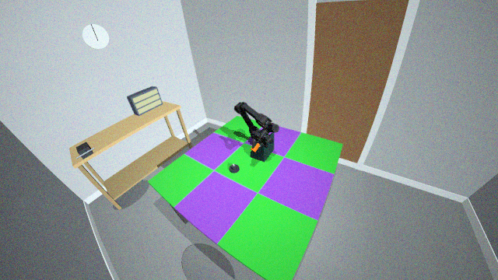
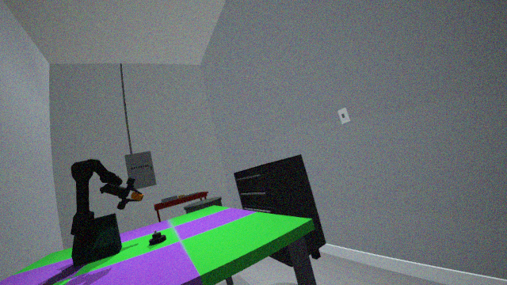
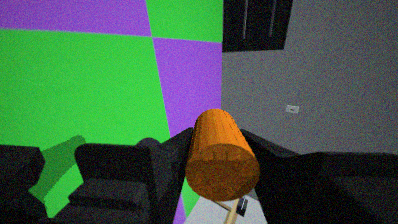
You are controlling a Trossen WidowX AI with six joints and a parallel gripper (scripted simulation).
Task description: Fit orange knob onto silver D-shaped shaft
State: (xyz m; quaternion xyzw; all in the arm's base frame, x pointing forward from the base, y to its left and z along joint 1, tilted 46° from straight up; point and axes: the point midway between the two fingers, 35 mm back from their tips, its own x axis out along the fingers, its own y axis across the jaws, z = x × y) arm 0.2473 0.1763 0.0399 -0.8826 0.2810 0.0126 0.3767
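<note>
Now: gripper tip 30 mm past the orange knob, 10 mm to the right of it and 20 mm below it. Also, from my gripper tip: pedestal (40 mm ahead, 180 mm to the right, 220 mm below).
</note>
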